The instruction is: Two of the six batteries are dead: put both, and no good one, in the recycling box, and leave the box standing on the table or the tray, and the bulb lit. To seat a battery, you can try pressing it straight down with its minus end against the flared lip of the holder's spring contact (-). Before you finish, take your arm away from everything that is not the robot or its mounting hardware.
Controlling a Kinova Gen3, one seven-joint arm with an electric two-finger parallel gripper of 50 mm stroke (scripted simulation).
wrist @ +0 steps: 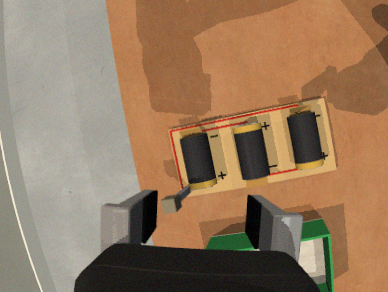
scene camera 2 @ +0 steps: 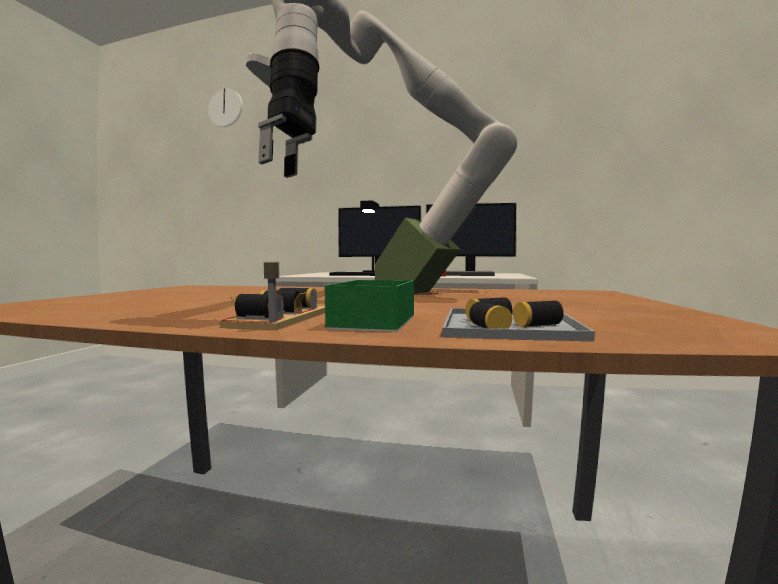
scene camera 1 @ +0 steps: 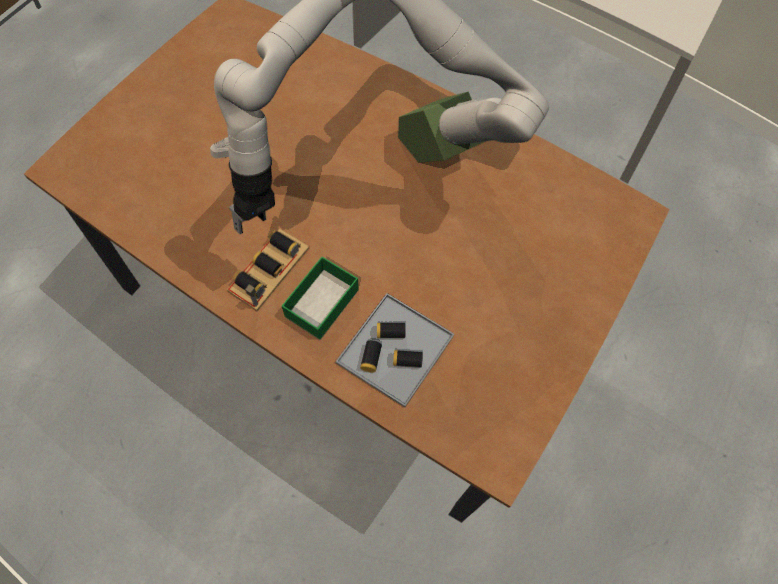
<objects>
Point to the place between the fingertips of my gripper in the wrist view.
201, 211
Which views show my gripper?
The wrist view, scene camera 2 and scene camera 1: all of them.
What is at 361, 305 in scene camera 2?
A green recycling box.
</objects>
